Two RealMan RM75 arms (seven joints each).
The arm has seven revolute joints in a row. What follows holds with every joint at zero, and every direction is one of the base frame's.
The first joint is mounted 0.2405 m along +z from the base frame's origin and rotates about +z.
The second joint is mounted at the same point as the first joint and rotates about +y.
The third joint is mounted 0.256 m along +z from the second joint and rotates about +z.
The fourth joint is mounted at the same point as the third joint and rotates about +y.
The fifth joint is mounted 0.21 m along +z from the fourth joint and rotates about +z.
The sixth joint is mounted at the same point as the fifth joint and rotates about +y.
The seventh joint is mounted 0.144 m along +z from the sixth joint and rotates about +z.
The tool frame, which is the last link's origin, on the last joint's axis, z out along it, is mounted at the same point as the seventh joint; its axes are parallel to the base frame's.
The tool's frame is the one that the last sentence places.
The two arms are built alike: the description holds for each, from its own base.
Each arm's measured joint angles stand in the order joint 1, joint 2, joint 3, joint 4, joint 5, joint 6, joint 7.
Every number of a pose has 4 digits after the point. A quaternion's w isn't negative.
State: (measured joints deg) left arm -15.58 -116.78 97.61 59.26 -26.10 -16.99 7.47; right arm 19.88 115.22 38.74 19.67 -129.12 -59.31 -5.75
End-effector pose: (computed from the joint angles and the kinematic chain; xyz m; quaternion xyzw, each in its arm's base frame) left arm -0.3031 0.3696 -0.0190 -0.7671 -0.4123 -0.0410 0.4897; right arm 0.3324 0.3123 -0.0360 -0.7645 0.1763 0.2097 0.5836
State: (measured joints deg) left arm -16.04 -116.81 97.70 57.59 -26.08 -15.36 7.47; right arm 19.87 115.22 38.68 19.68 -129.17 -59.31 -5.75
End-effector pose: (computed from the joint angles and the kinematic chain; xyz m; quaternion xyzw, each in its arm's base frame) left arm -0.3065 0.3705 -0.0202 -0.7655 -0.4103 -0.0413 0.4939; right arm 0.3323 0.3122 -0.0363 -0.7650 0.1759 0.2096 0.5830
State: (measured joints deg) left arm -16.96 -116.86 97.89 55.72 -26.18 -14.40 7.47; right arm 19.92 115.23 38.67 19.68 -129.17 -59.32 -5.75
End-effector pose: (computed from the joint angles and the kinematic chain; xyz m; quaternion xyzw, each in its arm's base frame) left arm -0.3087 0.3722 -0.0232 -0.7662 -0.4095 -0.0385 0.4938; right arm 0.3319 0.3124 -0.0363 -0.7651 0.1756 0.2100 0.5828
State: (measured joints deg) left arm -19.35 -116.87 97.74 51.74 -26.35 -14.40 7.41; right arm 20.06 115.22 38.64 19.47 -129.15 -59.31 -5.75
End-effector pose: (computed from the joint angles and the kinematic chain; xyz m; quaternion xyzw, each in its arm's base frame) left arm -0.3146 0.3755 -0.0290 -0.7675 -0.4149 -0.0227 0.4881; right arm 0.3322 0.3130 -0.0360 -0.7656 0.1746 0.2088 0.5830
